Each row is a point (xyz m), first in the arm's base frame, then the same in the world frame.
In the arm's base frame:
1: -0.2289 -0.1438 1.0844
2: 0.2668 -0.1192 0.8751
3: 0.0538 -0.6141 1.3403
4: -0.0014 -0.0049 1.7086
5: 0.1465 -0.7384 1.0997
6: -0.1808 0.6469 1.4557
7: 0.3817 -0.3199 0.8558
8: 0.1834 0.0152 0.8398
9: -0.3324 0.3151 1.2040
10: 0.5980 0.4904 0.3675
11: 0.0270 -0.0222 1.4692
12: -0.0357 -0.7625 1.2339
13: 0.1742 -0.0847 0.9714
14: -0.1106 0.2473 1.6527
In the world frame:
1: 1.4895 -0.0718 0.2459
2: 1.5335 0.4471 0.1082
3: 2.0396 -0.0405 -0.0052
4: 1.9853 -0.0195 0.7065
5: 1.9617 0.0802 -0.2528
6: 1.3906 0.0965 1.0987
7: 1.6694 0.4954 -0.0735
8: 1.4035 0.4239 0.2022
9: 1.3037 -0.0625 0.6942
10: 0.9886 1.0891 0.2812
11: 1.8268 0.0755 0.5507
12: 1.9961 -0.1330 -0.1809
13: 1.5485 0.3442 0.1990
14: 1.7695 -0.0235 0.8856

